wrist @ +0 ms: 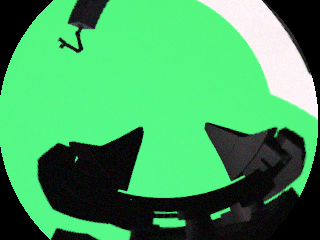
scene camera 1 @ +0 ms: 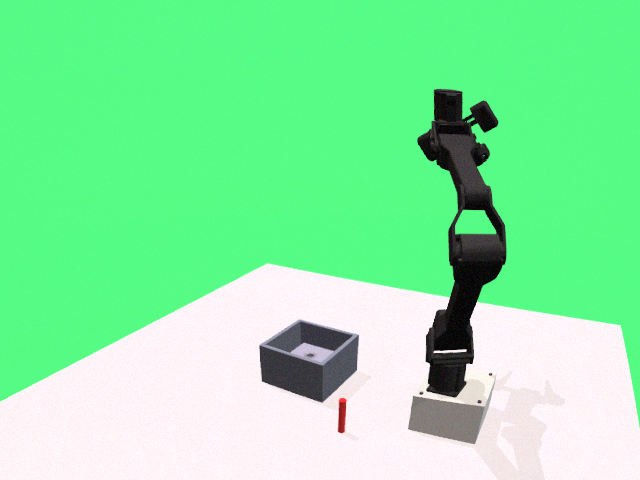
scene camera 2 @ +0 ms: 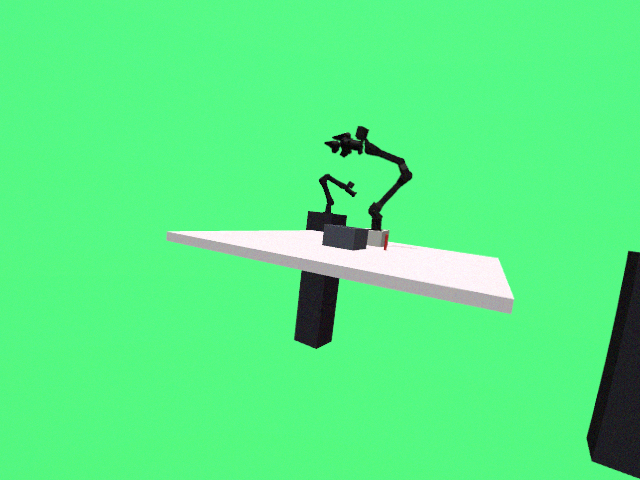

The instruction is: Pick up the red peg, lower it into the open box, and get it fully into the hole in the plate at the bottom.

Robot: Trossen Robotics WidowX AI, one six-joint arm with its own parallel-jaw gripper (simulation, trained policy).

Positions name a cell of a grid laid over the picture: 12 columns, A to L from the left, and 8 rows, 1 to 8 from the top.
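A grey box is out of frame in the wrist view. Still, I can see the box in scene camera 1 (F7), and the box is visible to me in scene camera 2 (G4) too.
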